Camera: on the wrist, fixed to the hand. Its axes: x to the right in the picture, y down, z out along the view.
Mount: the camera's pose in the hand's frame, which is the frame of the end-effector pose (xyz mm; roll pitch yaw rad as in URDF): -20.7 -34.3 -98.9 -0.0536 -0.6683 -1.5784
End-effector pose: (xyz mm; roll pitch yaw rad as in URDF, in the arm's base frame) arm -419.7 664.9 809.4 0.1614 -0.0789 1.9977
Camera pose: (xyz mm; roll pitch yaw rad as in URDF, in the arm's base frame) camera -398.2 661.0 705.0 0.0352 -0.5046 0.3764
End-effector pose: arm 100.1 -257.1 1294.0 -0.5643 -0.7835 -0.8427
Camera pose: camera 59.9 -335.0 1233.2 1.1927 -0.7263 2.7587
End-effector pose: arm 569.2 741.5 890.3 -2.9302 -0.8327 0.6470
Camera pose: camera 489.1 697.0 944.9 2.1983 0.3060 1.8729
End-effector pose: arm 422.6 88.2 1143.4 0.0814 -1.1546 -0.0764
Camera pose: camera 504.7 55.7 1083.5 1.1603 -0.2202 -2.1958
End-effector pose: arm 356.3 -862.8 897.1 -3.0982 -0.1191 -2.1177
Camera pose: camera 398.8 -850.7 994.2 2.9410 0.6207 -0.6251
